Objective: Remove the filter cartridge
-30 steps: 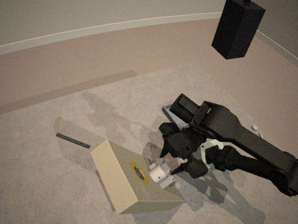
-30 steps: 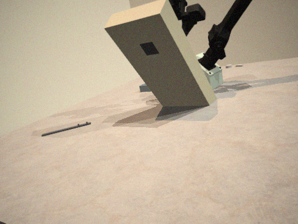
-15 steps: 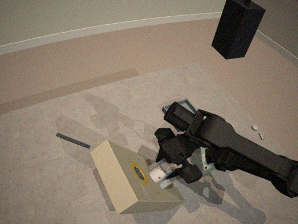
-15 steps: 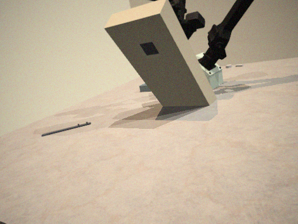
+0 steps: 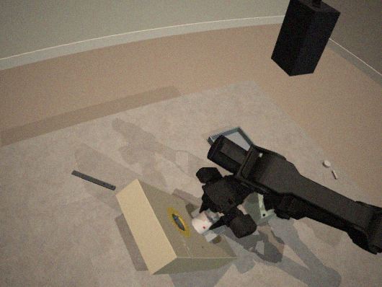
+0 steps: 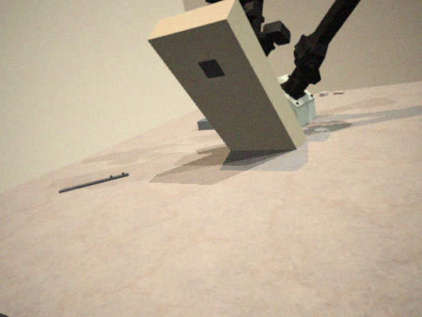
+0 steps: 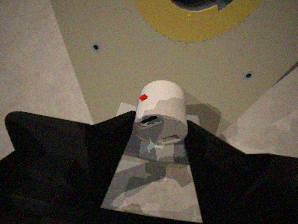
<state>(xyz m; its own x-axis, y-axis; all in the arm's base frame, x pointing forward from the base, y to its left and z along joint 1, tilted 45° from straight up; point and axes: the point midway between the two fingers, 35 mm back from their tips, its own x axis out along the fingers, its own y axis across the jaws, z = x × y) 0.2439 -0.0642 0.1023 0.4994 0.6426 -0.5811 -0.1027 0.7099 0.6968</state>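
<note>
Right now my gripper tip is 5 cm short of the cream service panel and 2 cm above it. Also, from my gripper tip: grey tray (31 cm to the right, 30 cm behind, 17 cm below); round grey filter cartridge (right at my gripper tip).
</note>
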